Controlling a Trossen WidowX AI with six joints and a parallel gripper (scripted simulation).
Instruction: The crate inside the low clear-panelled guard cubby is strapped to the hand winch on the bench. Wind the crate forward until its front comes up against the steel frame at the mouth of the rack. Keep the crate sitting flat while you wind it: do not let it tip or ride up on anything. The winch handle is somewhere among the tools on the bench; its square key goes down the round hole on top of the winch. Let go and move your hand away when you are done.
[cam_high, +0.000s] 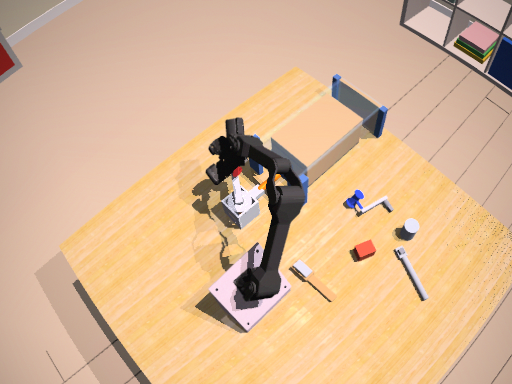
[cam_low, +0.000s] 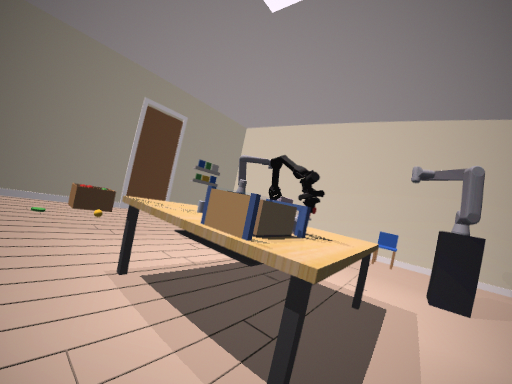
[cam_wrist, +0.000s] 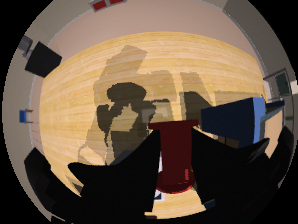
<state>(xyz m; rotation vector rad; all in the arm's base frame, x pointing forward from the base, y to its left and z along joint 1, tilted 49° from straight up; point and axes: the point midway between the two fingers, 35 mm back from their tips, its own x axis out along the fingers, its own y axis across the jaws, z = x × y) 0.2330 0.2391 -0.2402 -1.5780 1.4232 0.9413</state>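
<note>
Now: gripper tip 5 cm to the left of the crank handle, 3 cm above it and 2 cm past it. Round my gripper tip: blue steel frame (11 cm to the right, 11 cm ahead, 3 cm below); winch (11 cm to the right, 10 cm below, 7 cm behind); red knob (2 cm to the right).
</note>
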